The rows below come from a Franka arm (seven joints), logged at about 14 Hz.
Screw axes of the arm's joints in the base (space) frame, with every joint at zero. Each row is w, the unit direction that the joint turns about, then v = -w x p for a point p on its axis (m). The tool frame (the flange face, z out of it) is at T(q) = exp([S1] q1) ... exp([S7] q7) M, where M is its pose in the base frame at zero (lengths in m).
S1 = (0, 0, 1, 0, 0, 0)
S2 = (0, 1, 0, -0.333, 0, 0)
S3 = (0, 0, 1, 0, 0, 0)
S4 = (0, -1, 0, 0.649, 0, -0.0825)
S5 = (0, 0, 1, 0, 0, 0)
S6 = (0, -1, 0, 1.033, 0, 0)
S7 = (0, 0, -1, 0, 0.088, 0)
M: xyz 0.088 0 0.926 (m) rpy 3.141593 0 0 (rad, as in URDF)
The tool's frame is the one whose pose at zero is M.
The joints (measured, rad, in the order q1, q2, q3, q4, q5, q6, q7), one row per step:
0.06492, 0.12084, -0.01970, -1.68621, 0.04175, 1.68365, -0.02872
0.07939, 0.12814, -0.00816, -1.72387, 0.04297, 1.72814, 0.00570
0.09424, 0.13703, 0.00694, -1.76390, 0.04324, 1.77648, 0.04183
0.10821, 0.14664, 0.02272, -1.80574, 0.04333, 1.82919, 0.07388
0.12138, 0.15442, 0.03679, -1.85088, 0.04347, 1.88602, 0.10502
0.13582, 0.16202, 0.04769, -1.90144, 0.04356, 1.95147, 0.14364
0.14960, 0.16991, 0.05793, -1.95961, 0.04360, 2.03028, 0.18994
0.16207, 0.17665, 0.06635, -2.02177, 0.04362, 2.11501, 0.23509
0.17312, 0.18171, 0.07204, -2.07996, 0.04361, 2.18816, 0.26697
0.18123, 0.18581, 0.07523, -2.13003, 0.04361, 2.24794, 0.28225
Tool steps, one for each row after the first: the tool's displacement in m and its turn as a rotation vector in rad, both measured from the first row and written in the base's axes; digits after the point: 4 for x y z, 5 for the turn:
0.0004, 0.0149, -0.0186, -0.00232, 0.00178, -0.01033
-0.0004, 0.0320, -0.0388, -0.00534, 0.00367, -0.01840
-0.0023, 0.0488, -0.0599, -0.00762, 0.00358, -0.02278
-0.0059, 0.0639, -0.0810, -0.00946, 0.00080, -0.02896
-0.0109, 0.0777, -0.1035, -0.01199, -0.00514, -0.04480
-0.0177, 0.0902, -0.1282, -0.01412, -0.01621, -0.07014
-0.0264, 0.1002, -0.1530, -0.01508, -0.03026, -0.09769
-0.0365, 0.1074, -0.1752, -0.01597, -0.03899, -0.11554
-0.0462, 0.1113, -0.1939, -0.01643, -0.04413, -0.12164

